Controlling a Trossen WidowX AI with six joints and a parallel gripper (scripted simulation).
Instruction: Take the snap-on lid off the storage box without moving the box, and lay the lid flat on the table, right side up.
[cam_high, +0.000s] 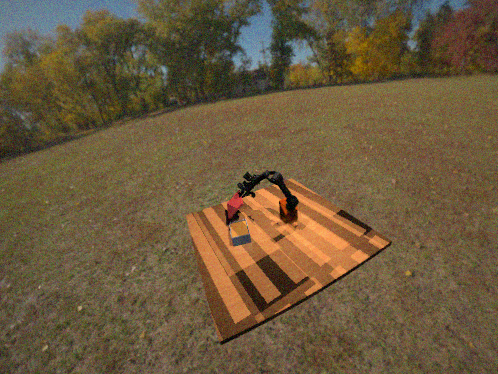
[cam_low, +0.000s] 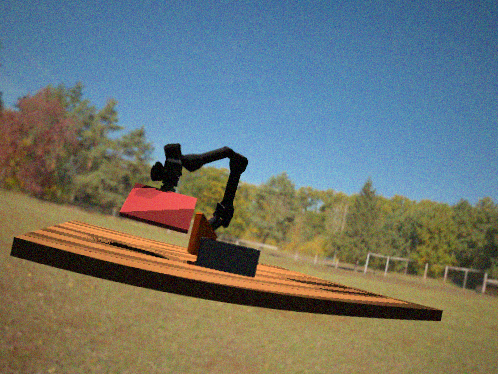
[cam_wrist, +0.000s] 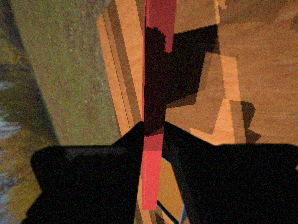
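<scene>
The red lid is 60 mm ahead of my gripper tip, 50 mm below it and 20 mm to the right of it. Also, from my gripper tip: blue-grey storage box (240 mm to the left, 170 mm below, 120 mm ahead).
</scene>
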